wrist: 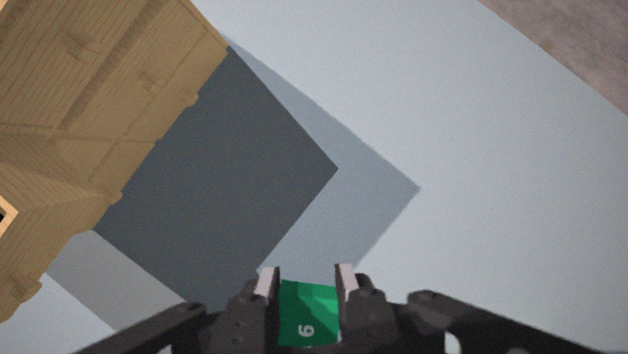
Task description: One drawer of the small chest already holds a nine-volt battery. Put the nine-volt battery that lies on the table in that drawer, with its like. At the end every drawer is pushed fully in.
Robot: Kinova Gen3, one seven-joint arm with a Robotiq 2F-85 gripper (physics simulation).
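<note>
My gripper point(308, 286) is at the bottom middle of the wrist view, shut on the nine-volt battery point(307, 312). The battery is green with a white "9" on it and sits between the two fingers; its lower part is cut off by the view's edge. The small wooden chest point(105, 80) is at the upper left, with several knobs along its edges, and only part of it shows. The gripper is to the lower right of the chest, apart from it. The battery inside a drawer cannot be made out.
A pale table top point(475, 175) spreads over the middle and right. Dark and lighter shadows lie on it beside the chest. The table's edge runs across the upper right, with a brownish floor point(585, 45) beyond. A light wooden corner point(9, 212) with a dark opening shows at the left edge.
</note>
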